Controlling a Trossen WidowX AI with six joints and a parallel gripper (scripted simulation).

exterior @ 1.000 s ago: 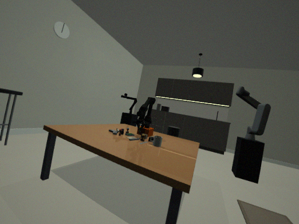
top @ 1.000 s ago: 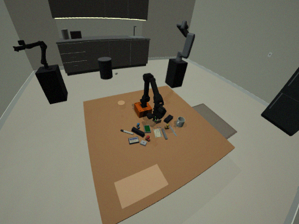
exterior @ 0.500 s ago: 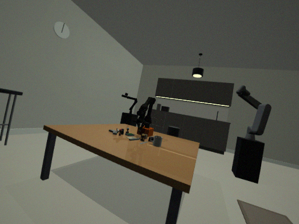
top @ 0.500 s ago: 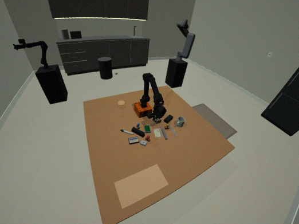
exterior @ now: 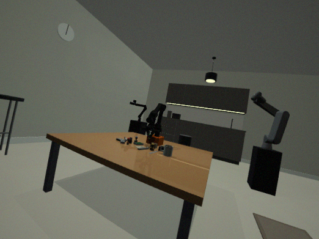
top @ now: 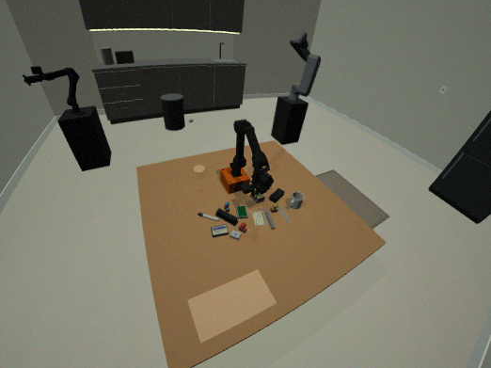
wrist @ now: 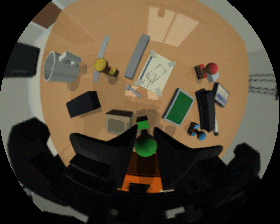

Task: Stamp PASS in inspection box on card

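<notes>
My gripper tip is 30 mm short of the green ink pad, 90 mm to the left of it and 90 mm above it. Also, from my gripper tip: inspection card: 110 mm ahead, 20 mm to the right, 90 mm below; then bolt: 50 mm ahead, 40 mm to the left, 80 mm below; then PASS stamp: 10 mm behind, 10 mm below.
</notes>
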